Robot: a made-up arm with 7 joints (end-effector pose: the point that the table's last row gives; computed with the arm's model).
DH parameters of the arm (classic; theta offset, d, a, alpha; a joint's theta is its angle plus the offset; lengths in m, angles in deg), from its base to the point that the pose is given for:
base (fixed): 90 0.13 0 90
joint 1: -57.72 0 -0.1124 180
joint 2: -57.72 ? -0.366 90
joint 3: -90 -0.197 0.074 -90
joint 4: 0 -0.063 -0.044 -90
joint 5: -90 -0.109 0.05 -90
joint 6: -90 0.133 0.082 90
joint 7: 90 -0.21 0.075 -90
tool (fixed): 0 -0.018 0 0
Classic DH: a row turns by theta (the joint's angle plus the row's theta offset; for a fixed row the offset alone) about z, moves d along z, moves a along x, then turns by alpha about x.
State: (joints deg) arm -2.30 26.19 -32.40 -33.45 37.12 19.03 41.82
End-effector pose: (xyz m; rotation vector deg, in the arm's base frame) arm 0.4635 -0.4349 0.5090 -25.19 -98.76 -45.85
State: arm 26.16 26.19 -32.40 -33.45 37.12 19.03 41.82
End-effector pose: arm 0.4635 -0.5629 0.2560 -5.73 -83.45 -67.91
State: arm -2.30 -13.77 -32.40 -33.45 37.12 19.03 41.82
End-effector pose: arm 0.4635 -0.5273 0.2000 2.18 -76.19 -75.88
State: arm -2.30 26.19 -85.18 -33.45 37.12 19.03 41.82
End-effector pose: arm 0.3009 -0.5449 0.5687 -60.53 -111.45 -89.46
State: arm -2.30 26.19 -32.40 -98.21 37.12 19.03 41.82
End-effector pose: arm 0.1867 -0.2856 0.4157 -4.12 -156.48 -4.81
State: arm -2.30 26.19 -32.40 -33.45 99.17 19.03 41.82
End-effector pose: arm 0.2229 -0.6672 0.5779 -21.70 -110.23 -113.89
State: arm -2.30 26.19 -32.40 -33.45 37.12 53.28 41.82
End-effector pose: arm 0.3658 -0.3852 0.5724 12.20 -111.77 -37.83
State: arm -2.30 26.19 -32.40 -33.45 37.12 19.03 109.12
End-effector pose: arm 0.4166 -0.3750 0.4699 -59.52 -159.37 -31.08
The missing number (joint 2, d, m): -0.256
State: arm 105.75 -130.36 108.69 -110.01 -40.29 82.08 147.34
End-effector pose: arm 0.2560 -0.0442 0.7245 77.65 -12.64 -26.25
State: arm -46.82 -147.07 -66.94 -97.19 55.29 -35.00 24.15
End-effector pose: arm 0.1800 0.0863 -0.2794 -12.54 26.79 -135.11
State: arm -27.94 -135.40 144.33 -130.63 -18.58 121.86 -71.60
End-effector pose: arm 0.4288 0.5293 -0.1692 71.95 106.40 -30.35
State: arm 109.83 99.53 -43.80 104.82 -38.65 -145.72 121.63
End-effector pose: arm 0.2196 -0.4685 -0.3502 45.52 -76.91 84.00
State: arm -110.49 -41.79 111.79 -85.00 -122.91 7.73 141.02
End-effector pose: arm 0.4047 -0.4900 0.3280 -144.75 -41.95 -31.87
